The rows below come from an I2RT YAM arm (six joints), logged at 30 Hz.
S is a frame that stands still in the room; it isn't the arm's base.
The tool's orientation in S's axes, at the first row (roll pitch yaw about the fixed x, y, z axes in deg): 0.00 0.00 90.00
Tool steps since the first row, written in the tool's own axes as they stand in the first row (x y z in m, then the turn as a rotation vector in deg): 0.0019 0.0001 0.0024 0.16 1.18 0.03; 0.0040 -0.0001 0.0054 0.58 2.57 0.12; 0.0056 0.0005 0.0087 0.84 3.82 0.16; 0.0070 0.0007 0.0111 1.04 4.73 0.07; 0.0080 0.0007 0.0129 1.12 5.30 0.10; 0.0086 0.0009 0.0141 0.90 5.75 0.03; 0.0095 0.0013 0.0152 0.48 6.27 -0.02; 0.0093 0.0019 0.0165 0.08 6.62 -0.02
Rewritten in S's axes. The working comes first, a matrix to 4 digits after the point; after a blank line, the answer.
The tool's axes in the first row as the columns of a matrix, in S's axes (used below as rounded here):
0.0000 -1.0000 0.0000
1.0000 0.0000 0.0000
0.0000 0.0000 1.0000

-0.0001 0.0019 0.0024 -1.18 0.16 0.03; 0.0001 0.0040 0.0054 -2.57 0.58 0.12; -0.0005 0.0056 0.0087 -3.82 0.84 0.16; -0.0007 0.0070 0.0111 -4.73 1.04 0.07; -0.0007 0.0080 0.0129 -5.30 1.12 0.10; -0.0009 0.0086 0.0141 -5.75 0.90 0.03; -0.0013 0.0095 0.0152 -6.27 0.48 -0.02; -0.0019 0.0093 0.0165 -6.62 0.08 -0.02
